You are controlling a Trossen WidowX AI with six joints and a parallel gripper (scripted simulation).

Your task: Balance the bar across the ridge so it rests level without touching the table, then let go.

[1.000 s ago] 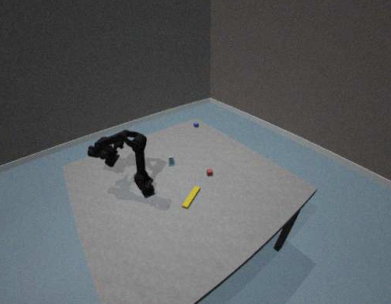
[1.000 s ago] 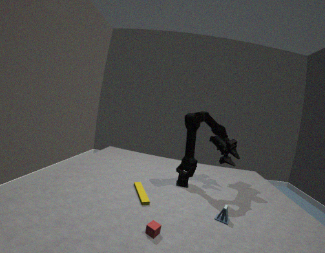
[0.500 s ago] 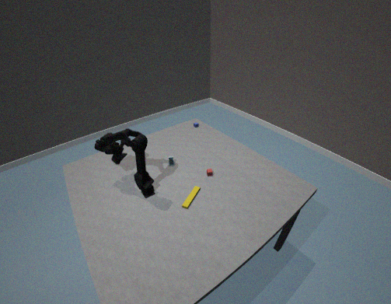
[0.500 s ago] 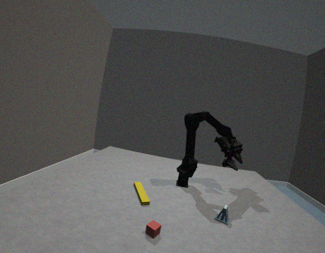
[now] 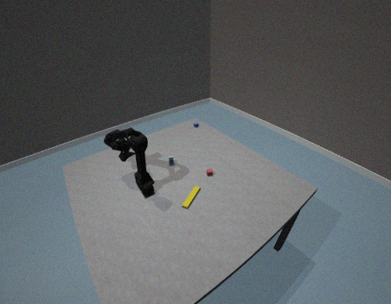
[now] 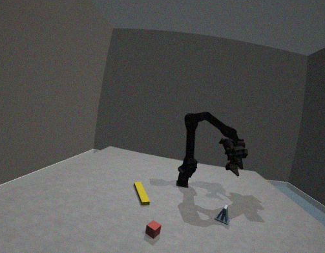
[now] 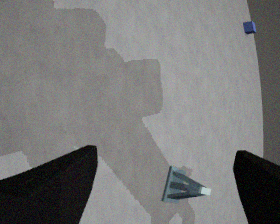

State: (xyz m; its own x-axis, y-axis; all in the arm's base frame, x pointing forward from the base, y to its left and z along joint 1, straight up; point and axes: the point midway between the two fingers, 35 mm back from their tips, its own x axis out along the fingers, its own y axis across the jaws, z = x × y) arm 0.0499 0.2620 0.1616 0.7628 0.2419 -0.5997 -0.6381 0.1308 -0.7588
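Now: the yellow bar 11 cm ahead of my gripper tip, 46 cm to the right of it and 13 cm below it. Also, from my gripper tip: red cube: 33 cm ahead, 36 cm to the right, 12 cm below; then blue cube: 66 cm ahead, 23 cm to the left, 12 cm below.
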